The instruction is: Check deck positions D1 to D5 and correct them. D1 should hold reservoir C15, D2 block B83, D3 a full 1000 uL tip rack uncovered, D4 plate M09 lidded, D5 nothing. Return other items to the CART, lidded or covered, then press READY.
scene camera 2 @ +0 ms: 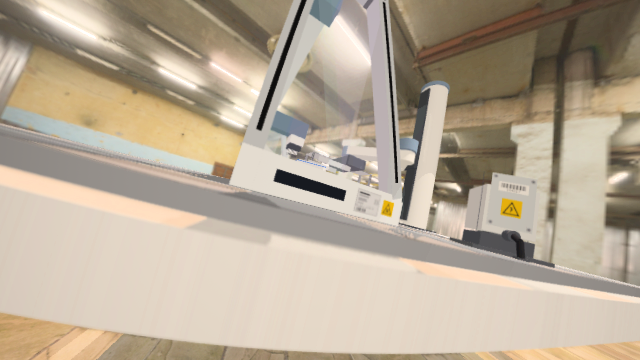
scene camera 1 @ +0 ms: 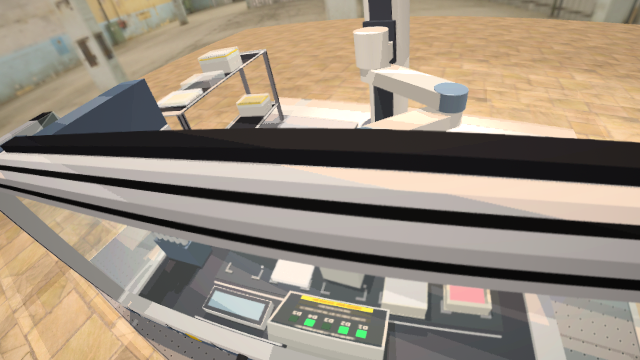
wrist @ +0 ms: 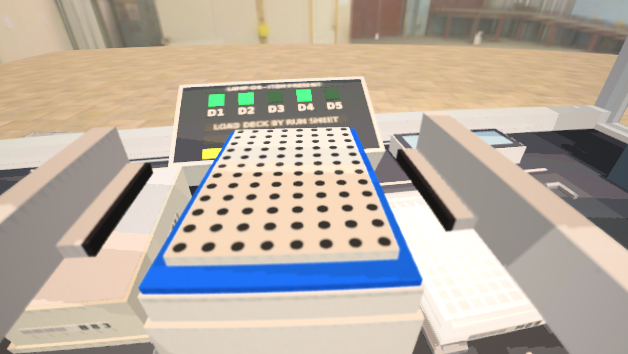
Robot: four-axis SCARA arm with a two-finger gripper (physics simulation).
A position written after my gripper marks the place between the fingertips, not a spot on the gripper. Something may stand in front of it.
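Note:
From the wrist I can see my gripper (wrist: pixel 275 141). Scene camera 1 has a frame bar in it, that's the bar (scene camera 1: pixel 518 250), and if you go to scene camera 2 there's a READY button box (scene camera 2: pixel 474 198).

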